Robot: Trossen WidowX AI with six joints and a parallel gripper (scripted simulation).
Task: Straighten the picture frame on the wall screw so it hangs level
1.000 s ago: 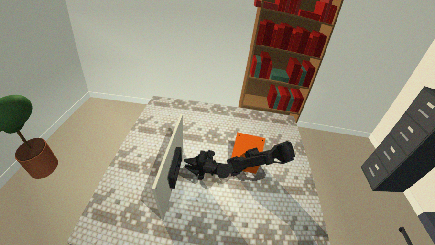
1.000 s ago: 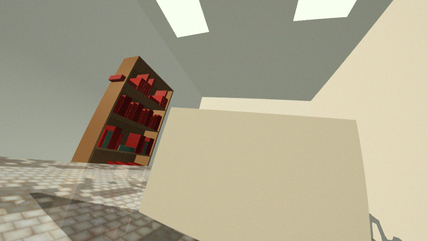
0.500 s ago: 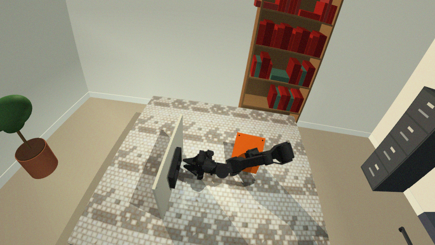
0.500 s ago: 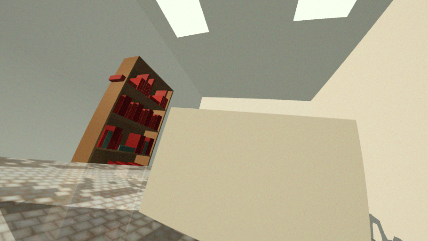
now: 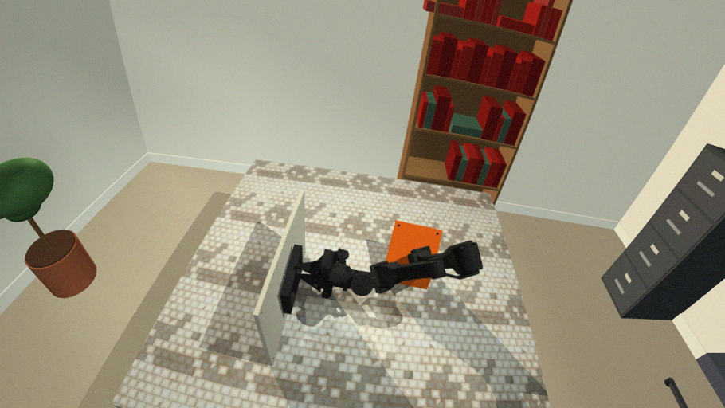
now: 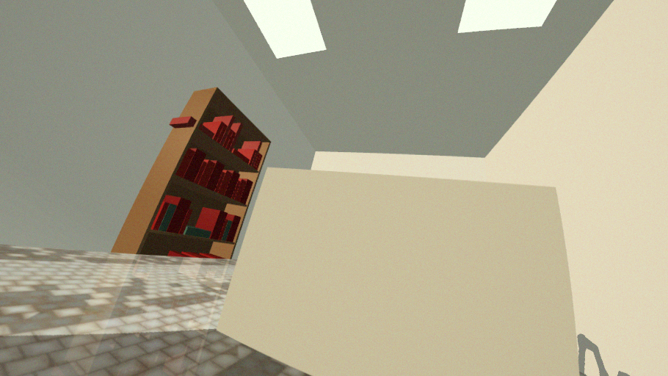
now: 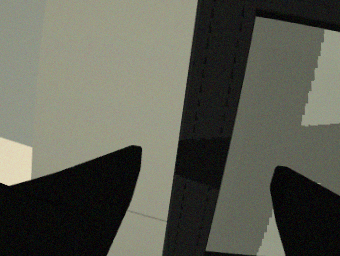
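My gripper tip is 50 mm above the black picture frame and 30 mm short of it. Also, from my gripper tip: wall panel (60 mm below, 40 mm ahead, 20 mm to the right).
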